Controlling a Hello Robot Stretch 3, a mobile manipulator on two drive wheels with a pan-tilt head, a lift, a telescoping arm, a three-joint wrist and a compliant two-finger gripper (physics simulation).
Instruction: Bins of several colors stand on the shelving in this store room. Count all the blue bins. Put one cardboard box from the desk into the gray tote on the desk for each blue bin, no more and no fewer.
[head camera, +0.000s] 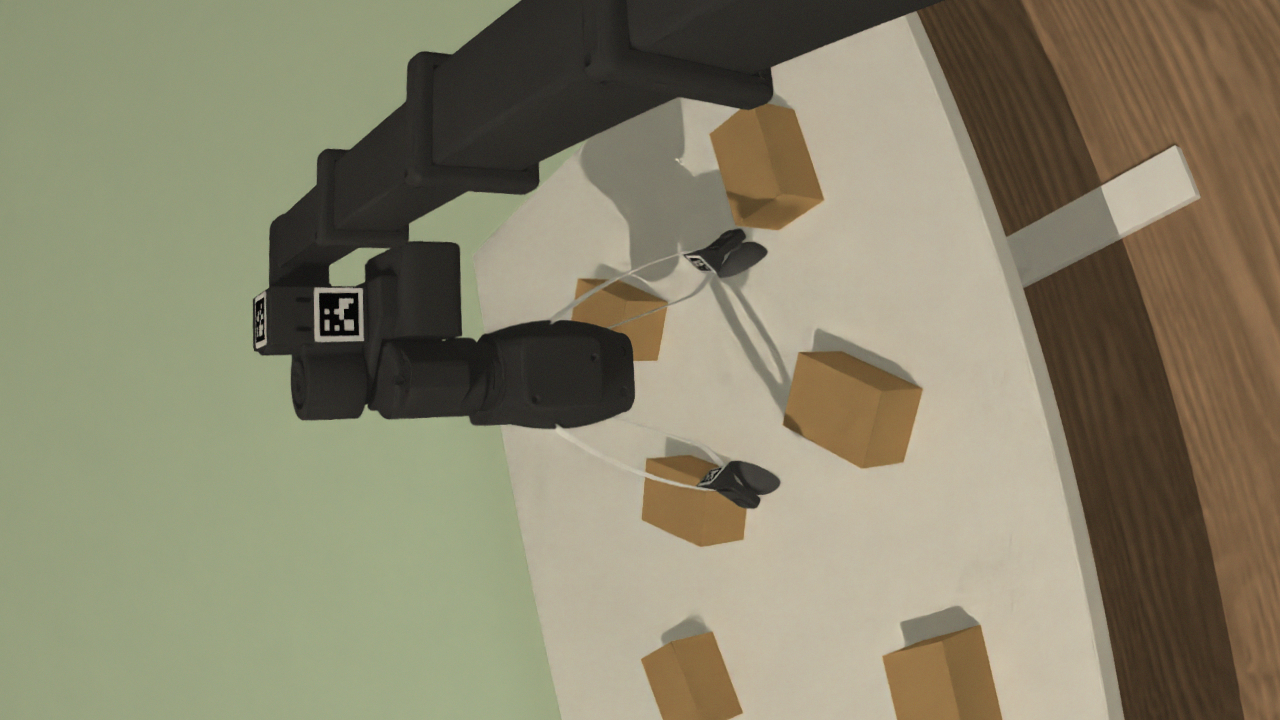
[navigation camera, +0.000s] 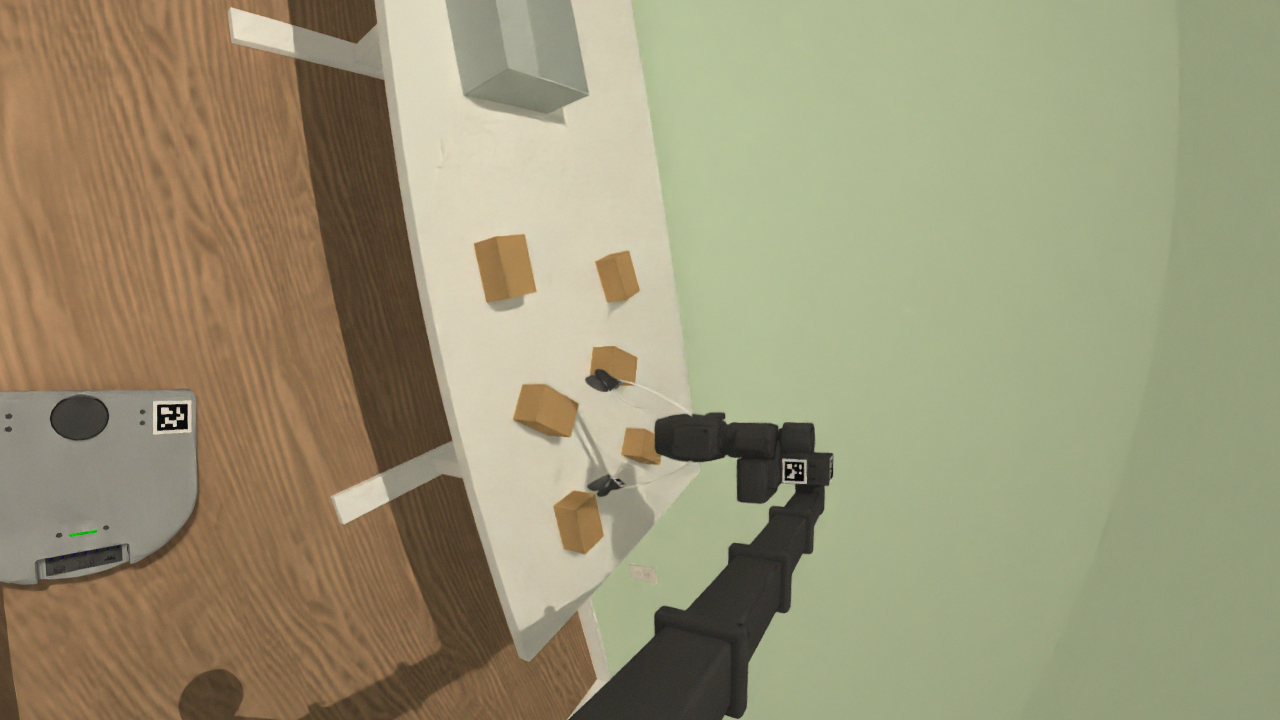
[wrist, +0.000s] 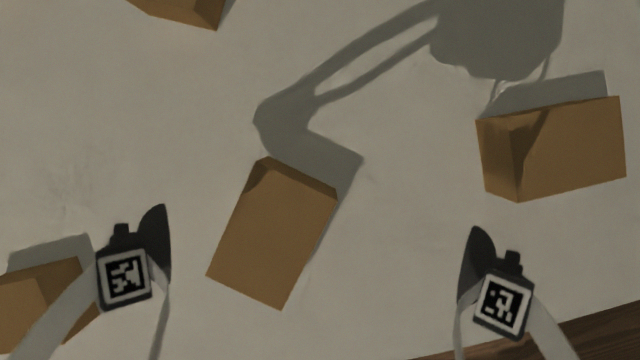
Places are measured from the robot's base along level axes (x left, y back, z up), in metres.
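Pixels of known places: gripper, fingertip midpoint: (head camera: 766, 367) (navigation camera: 588, 432); robot's base at its link origin: (navigation camera: 81, 415).
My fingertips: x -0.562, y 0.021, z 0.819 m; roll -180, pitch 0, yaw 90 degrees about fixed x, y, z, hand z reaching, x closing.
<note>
Ahead of a thing's pixels: the offset from my fingertips to its top centre. "pt": to the spot under its first point. Level surfaces: height alone.
My gripper (head camera: 750, 368) (navigation camera: 604, 432) (wrist: 316, 245) is open and empty above the desk {dz -0.099 m} (head camera: 984, 501) (navigation camera: 537, 188) (wrist: 390, 320). In the wrist view a large cardboard box {dx +0.015, dy -0.033, dz -0.049 m} (head camera: 850, 407) (navigation camera: 546, 410) (wrist: 272, 235) lies below, between the spread fingers in the picture. Another box {dx -0.062, dy +0.173, dz -0.049 m} (head camera: 768, 170) (navigation camera: 579, 522) (wrist: 570, 150) lies to its right there. Further boxes are a small one {dx -0.294, dy +0.067, dz -0.049 m} (head camera: 644, 331) (navigation camera: 641, 445) partly behind the hand, one {dx -0.185, dy -0.110, dz -0.049 m} (head camera: 671, 501) (navigation camera: 615, 358) partly behind a finger, and two beyond, one {dx -0.202, dy -0.299, dz -0.049 m} (head camera: 691, 676) (navigation camera: 617, 275) by the wall and one {dx +0.107, dy -0.252, dz -0.049 m} (head camera: 944, 676) (navigation camera: 505, 268) by the front. Blue bins do not show.
The gray tote {pt dx +0.115, dy -0.541, dz -0.031 m} (navigation camera: 528, 87) stands on the desk at the top of the navigation view, partly cut off. The green wall (head camera: 179, 492) (navigation camera: 895, 268) runs along the desk's back. My base (navigation camera: 107, 483) stands on the wooden floor before the desk. Desk legs (head camera: 1150, 192) (navigation camera: 375, 488) project near it.
</note>
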